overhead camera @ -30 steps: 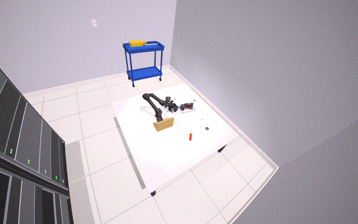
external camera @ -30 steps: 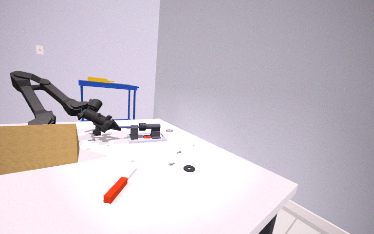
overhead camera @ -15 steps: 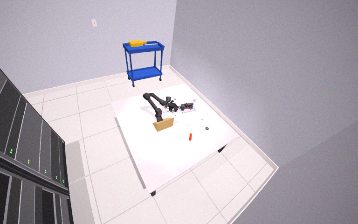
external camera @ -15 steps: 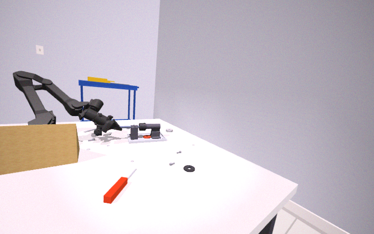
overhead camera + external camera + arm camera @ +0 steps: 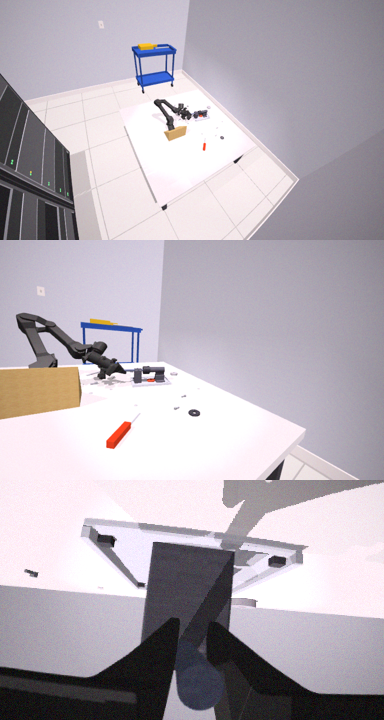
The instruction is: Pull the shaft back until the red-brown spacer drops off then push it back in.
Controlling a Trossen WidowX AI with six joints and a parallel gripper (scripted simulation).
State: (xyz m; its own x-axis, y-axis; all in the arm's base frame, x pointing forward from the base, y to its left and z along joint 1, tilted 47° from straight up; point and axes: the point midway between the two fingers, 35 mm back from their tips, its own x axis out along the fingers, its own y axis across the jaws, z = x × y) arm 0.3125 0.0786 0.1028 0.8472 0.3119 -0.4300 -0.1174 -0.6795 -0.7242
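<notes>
My gripper tip is 6 cm short of the round shaft, 1 cm to the left of it and 2 cm below it. Also, from my gripper tip: grey ring (36 cm ahead, 9 cm to the left, 6 cm below); then red-brown spacer (15 cm ahead, 2 cm to the right, 5 cm below).
</notes>
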